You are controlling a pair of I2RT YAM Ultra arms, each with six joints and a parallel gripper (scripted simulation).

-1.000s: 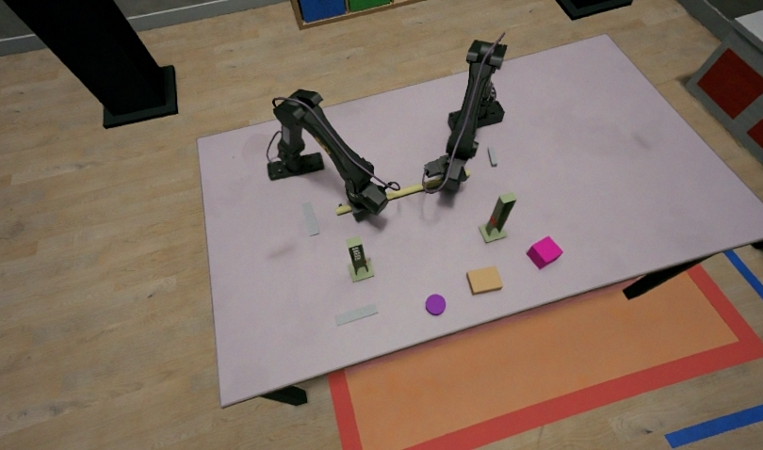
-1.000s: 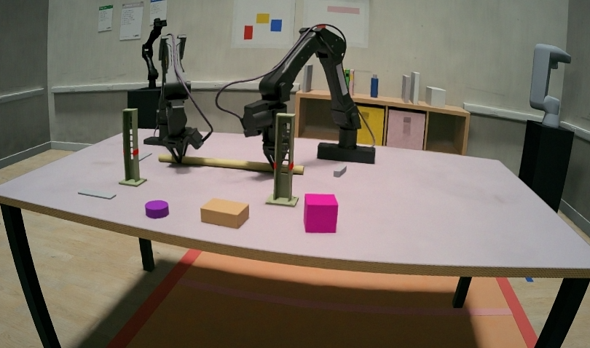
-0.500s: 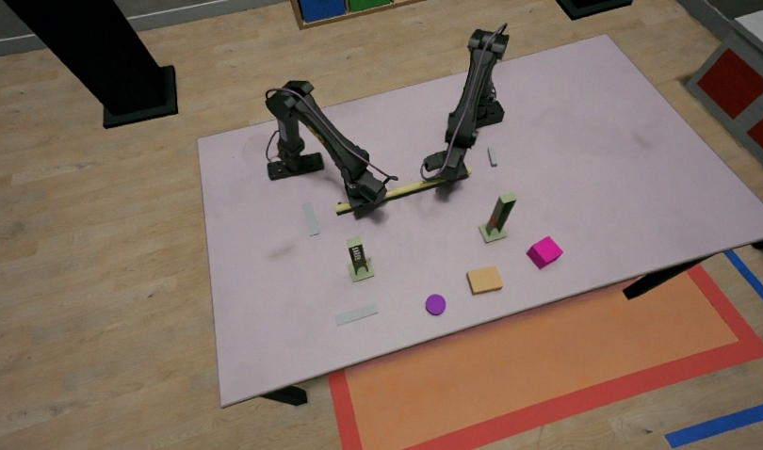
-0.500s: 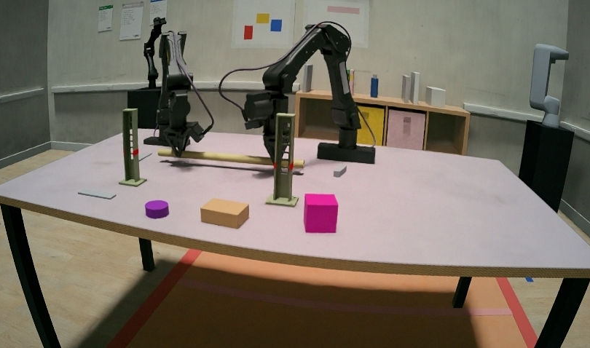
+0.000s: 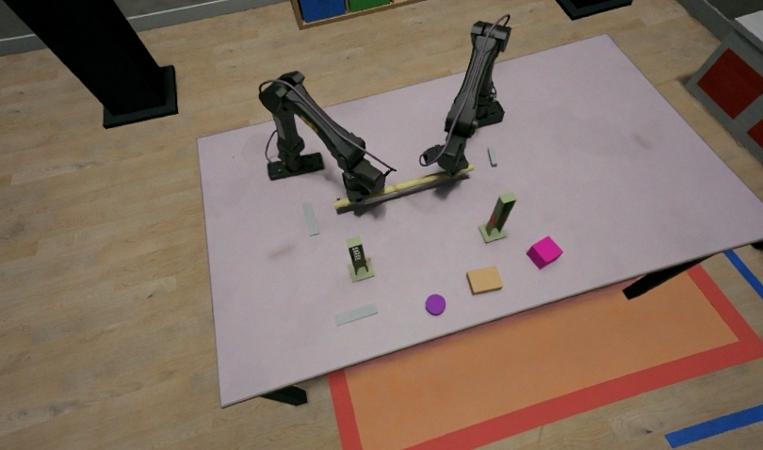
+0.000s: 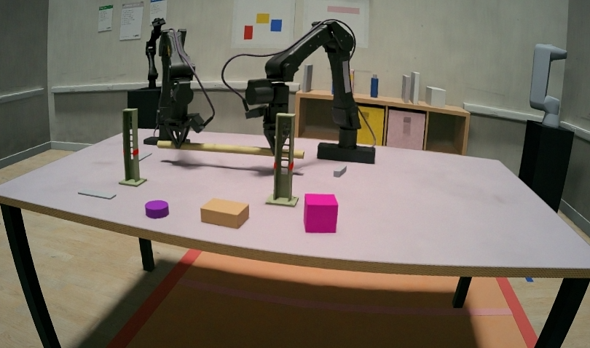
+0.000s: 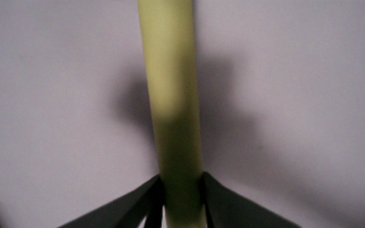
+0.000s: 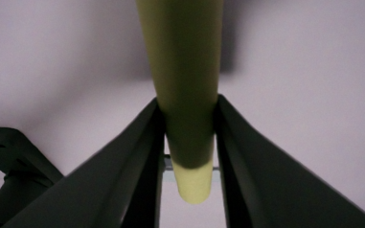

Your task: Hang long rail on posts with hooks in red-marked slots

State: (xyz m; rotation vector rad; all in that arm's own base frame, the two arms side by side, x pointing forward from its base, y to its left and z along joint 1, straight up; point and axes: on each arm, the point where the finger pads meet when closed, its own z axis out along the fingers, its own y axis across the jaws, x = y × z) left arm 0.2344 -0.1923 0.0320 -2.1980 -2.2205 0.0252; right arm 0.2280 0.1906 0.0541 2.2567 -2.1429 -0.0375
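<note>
Now: the long yellow rail 160 mm to the left of my right hand, 10 mm below it and 10 mm behind it. The rest, counted from my right hand: magenta cube 500 mm to the left, 350 mm ahead, 30 mm below; then purple disc 400 mm ahead, 130 mm to the left, 50 mm below; then orange block 370 mm ahead, 290 mm to the left, 50 mm below.
Right now my left hand is 160 mm to the left of the long yellow rail, 10 mm past it and 10 mm above it. From my left hand the other things lie so: magenta cube (350 mm ahead, 170 mm to the left, 30 mm below); then purple disc (400 mm ahead, 190 mm to the right, 50 mm below); then orange block (370 mm ahead, 50 mm below, 30 mm to the right).
</note>
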